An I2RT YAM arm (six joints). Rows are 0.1 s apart.
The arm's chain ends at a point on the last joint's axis. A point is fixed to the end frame.
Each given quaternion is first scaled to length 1.
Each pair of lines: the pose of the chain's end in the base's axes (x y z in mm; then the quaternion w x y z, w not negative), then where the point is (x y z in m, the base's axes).
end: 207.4, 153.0, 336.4, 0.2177, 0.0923, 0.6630, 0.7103
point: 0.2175 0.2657 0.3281
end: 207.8, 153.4, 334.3, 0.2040, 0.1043, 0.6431, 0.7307
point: 0.2168 0.2665 0.3329
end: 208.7, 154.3, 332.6, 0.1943, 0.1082, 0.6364, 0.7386
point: 0.2164 0.2675 0.3337
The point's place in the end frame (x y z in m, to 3 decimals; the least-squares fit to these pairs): 0.041 -0.013 0.105
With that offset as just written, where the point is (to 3 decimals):
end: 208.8, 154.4, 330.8, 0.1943, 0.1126, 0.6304, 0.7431
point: 0.217 0.268 0.334
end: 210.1, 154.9, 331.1, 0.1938, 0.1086, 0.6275, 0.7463
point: 0.218 0.268 0.335
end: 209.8, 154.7, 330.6, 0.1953, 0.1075, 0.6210, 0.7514
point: 0.217 0.268 0.336
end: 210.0, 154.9, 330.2, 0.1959, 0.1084, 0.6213, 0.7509
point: 0.218 0.268 0.336
